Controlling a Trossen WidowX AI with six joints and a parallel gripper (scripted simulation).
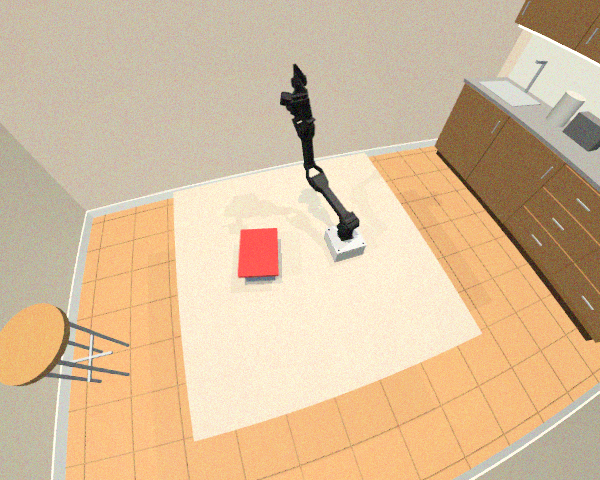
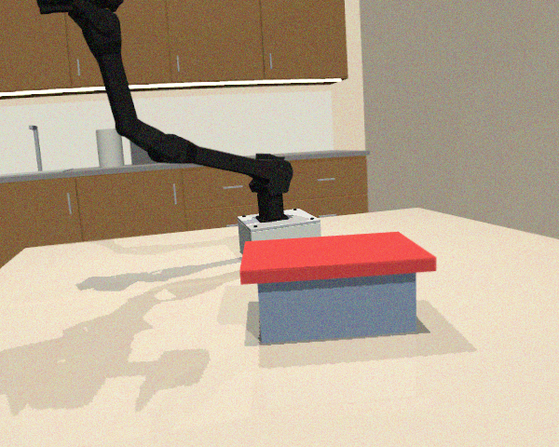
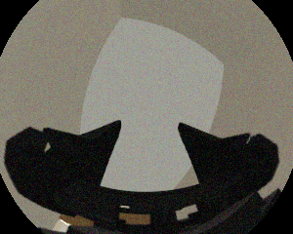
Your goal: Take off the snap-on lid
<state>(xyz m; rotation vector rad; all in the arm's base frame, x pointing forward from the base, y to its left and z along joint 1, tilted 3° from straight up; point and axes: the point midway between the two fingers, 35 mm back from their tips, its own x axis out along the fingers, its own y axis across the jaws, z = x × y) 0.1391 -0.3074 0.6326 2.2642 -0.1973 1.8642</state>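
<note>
My gripper tip is now 260 mm short of the red lid, 320 mm to the right of it and 640 mm above it. Round my gripper tip: blue-grey storage box (260 mm ahead, 320 mm to the left, 690 mm below).
</note>
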